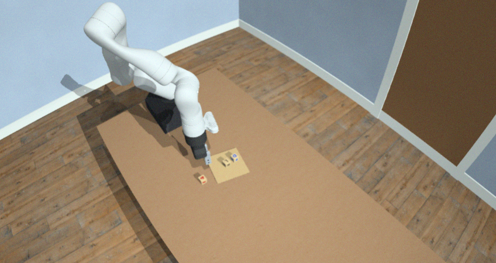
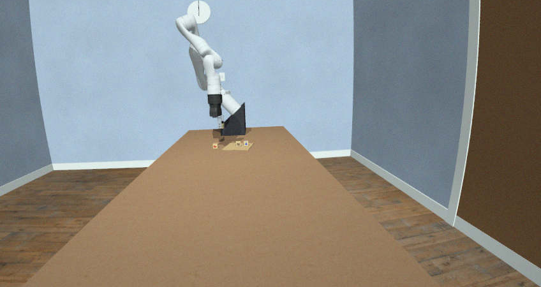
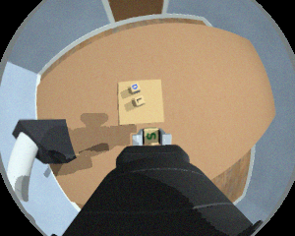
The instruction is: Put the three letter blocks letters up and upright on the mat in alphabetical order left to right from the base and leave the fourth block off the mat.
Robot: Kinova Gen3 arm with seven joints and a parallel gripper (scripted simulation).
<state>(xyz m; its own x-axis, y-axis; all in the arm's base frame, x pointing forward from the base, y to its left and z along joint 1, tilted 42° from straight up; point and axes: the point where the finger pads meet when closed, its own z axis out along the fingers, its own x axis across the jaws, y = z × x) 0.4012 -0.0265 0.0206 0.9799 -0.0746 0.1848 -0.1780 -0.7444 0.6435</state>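
Right now my hand is 10 mm past the tan mat, 90 mm to the right of it and 130 mm above it.
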